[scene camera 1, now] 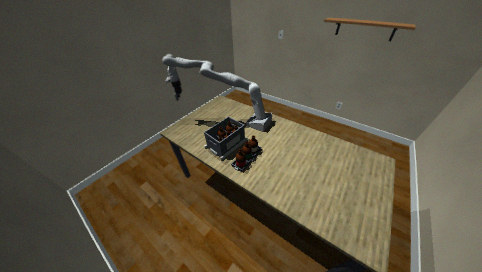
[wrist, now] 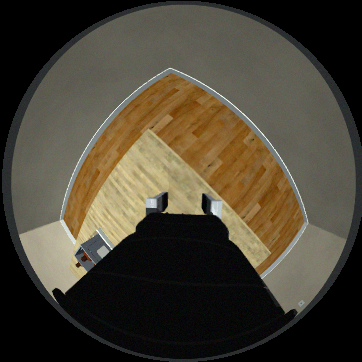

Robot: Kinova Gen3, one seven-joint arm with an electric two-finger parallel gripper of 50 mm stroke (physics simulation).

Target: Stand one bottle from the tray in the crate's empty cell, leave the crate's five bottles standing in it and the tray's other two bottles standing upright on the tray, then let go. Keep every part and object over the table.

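Seen in the pictures: gripper, between the fingertips: [scene camera 1: 178, 98] [wrist: 184, 199]; arm's base, origin of its link: [scene camera 1: 261, 117].
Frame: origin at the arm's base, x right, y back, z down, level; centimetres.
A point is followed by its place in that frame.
Observation:
My gripper [scene camera 1: 177, 98] @[y -25.6, x 73.4, z -17.9 cm] [wrist: 184, 199] @[y -25.6, x 73.4, z -17.9 cm] is open and empty, pointing down, high above the table's left end and well apart from the crate and tray. The grey crate [scene camera 1: 231, 144] @[y -42.5, x 9.1, z 0.5 cm] [wrist: 92, 245] @[y -44.8, x 29.0, z -3.5 cm] stands upright on the table; brown bottles [scene camera 1: 221, 134] [wrist: 85, 257] show inside it, and its cells are mostly hidden by the walls. Three brown bottles stand upright in a row on the dark tray [scene camera 1: 240, 169] @[y -58.2, x -6.5, z 5.5 cm], beside the crate: a near one [scene camera 1: 241, 160] @[y -55.6, x -6.3, z -1.8 cm] with a red label, a middle one [scene camera 1: 246, 151] @[y -47.0, x -6.2, z -2.5 cm] and a far one [scene camera 1: 253, 144] @[y -38.4, x -8.2, z -2.8 cm]. The tray does not show in the wrist view.
The wooden table [scene camera 1: 320, 172] @[y -35.1, x -59.8, z 7.9 cm] [wrist: 145, 170] @[y -41.6, x 69.6, z 7.9 cm] carries the crate, the tray and the arm's base [scene camera 1: 260, 123] @[y -9.6, x -3.0, z -0.9 cm] behind them. The table's left and front edges lie near the crate, with floor beyond. A wall shelf [scene camera 1: 370, 23] is at the upper right.

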